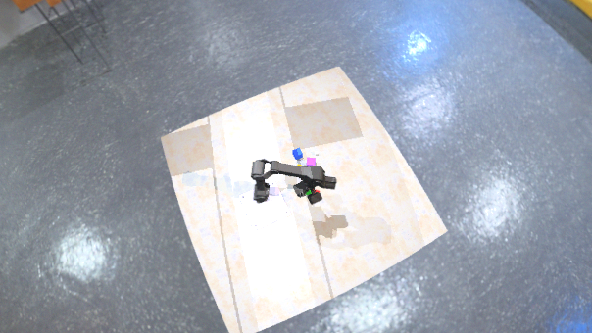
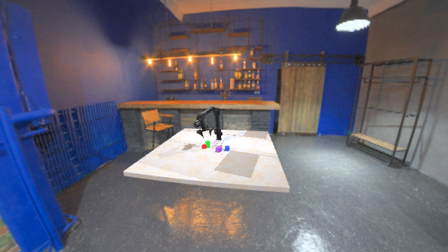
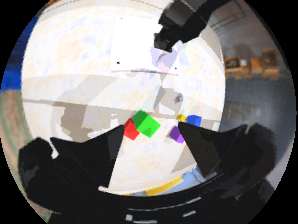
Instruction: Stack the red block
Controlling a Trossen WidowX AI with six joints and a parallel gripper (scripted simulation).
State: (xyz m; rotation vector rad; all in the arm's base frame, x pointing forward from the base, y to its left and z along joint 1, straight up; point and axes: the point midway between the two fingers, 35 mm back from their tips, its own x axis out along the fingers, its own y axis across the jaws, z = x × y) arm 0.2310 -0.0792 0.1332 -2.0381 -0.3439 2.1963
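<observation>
Now: the red block 9 cm below my gripper tip, 5 cm ahead of it and 3 cm to the right of it. Round my gripper tip: blue block 23 cm to the left, 9 cm below, 5 cm ahead; purple block 15 cm to the left, 9 cm below, 9 cm ahead; yellow piece 16 cm to the left, 10 cm below, 3 cm ahead.
</observation>
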